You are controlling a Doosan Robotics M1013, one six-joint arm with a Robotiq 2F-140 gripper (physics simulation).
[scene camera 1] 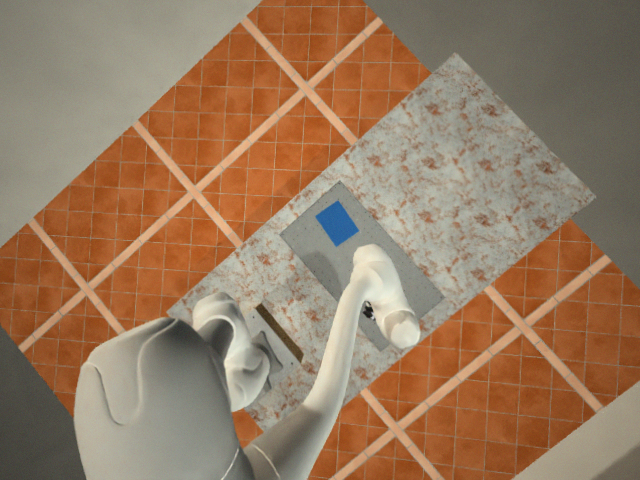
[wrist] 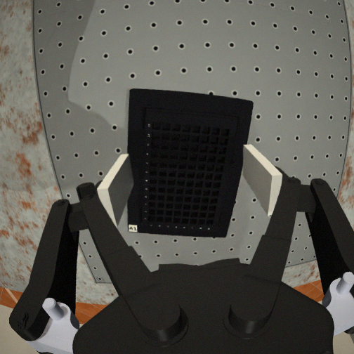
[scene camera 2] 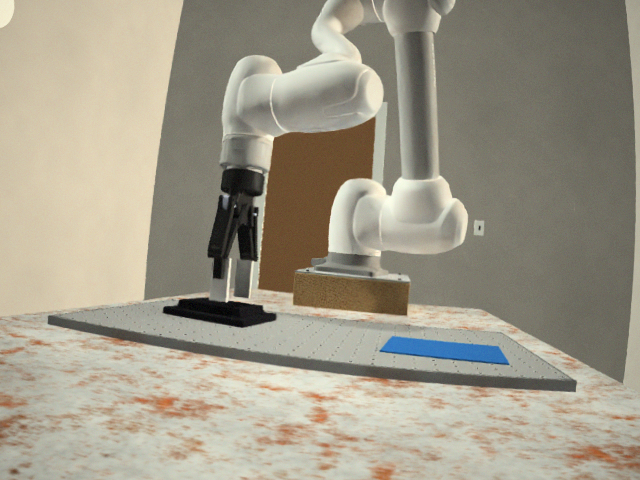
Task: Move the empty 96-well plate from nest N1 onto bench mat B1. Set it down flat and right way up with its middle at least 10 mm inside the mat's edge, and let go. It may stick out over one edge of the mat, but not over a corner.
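Pixels of known places: gripper, between the fingertips: [scene camera 2: 230,299]; arm's base, origin of its link: [scene camera 1: 255,359] [scene camera 2: 352,272].
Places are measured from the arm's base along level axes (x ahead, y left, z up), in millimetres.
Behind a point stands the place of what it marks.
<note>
The black 96-well plate [wrist: 187,172] sits in the black nest N1 [wrist: 190,98] [scene camera 2: 178,311] {x 650, y -102, z -76 mm} on the grey perforated board. The A1 label is at the nest's lower left in the wrist view. My gripper [wrist: 187,164] [scene camera 2: 231,299] {x 588, y -38, z -49 mm} is open and empty, pointing down over the plate. Its pale finger pads stand on either side of the plate, near the nest's long sides; their exact height over the nest is hard to tell. The blue bench mat B1 [scene camera 1: 337,223] {x 598, y 326, z -83 mm} [scene camera 2: 444,349] {x 603, y 327, z -82 mm} lies flat on the board with nothing on it. In scene camera 1 the arm hides the plate and nest.
The grey perforated board [scene camera 1: 305,232] {x 452, y 365, z -84 mm} [scene camera 2: 330,341] {x 643, y 168, z -84 mm} [wrist: 295,60] carries the nest and mat and lies on the speckled table [scene camera 1: 465,155] {x 1238, y 297, z -97 mm} [scene camera 2: 206,413] {x 951, y 176, z -97 mm}. The arm's base stands on a brown-sided block [scene camera 1: 279,333] {x 132, y 37, z -36 mm} [scene camera 2: 351,294] {x 132, y 42, z -54 mm} behind the board.
</note>
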